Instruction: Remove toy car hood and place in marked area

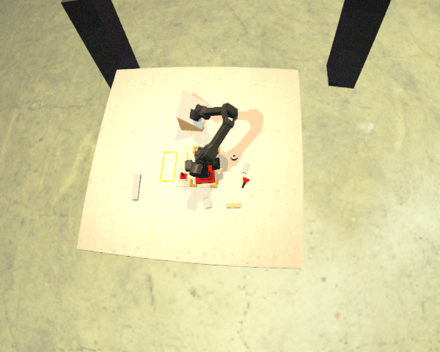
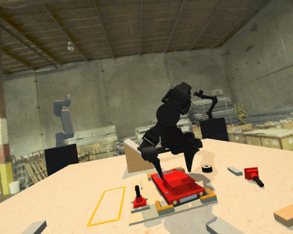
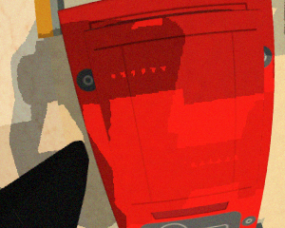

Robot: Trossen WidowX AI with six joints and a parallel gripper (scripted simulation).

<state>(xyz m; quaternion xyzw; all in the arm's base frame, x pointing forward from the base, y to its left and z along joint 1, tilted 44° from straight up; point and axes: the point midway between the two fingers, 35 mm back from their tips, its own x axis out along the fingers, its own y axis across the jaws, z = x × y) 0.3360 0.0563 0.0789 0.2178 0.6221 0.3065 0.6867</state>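
My gripper tip is now 2 cm above the red hood. Round my gripper tip: wooden block: 18 cm ahead, 18 cm to the left, 5 cm below.
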